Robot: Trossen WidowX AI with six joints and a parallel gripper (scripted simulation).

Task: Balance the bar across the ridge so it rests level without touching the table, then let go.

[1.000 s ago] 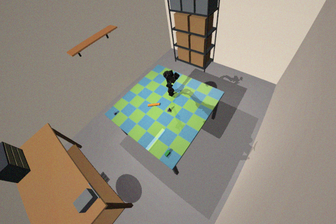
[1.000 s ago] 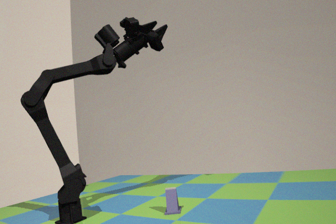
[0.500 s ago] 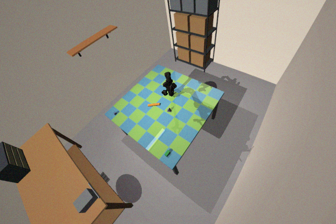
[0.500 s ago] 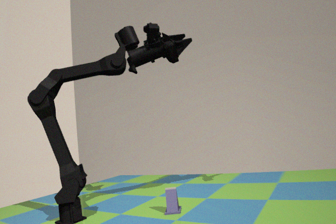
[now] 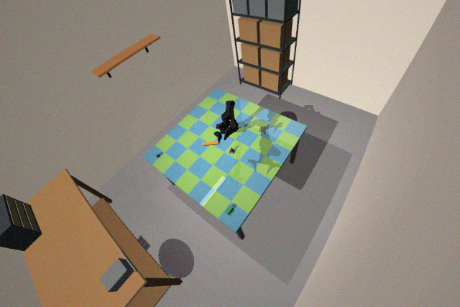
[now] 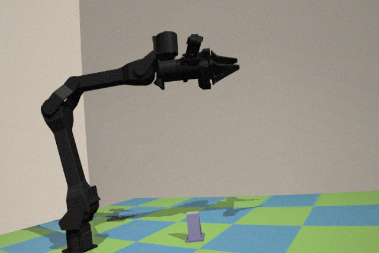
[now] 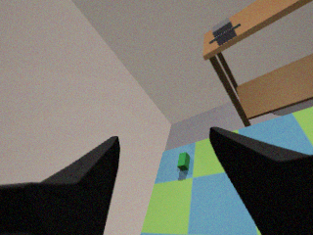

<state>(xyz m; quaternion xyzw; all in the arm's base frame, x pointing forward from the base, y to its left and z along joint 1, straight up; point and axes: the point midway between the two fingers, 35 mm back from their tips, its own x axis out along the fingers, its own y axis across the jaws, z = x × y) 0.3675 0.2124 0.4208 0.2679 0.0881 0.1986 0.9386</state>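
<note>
The orange bar lies 41 cm below my gripper tip, 33 cm to the right of it and 10 cm behind it. From my gripper tip the other things lie so: small dark block: 73 cm to the right, 40 cm below, 34 cm ahead; then small green block: 40 cm below, 34 cm ahead, 27 cm to the left.
</note>
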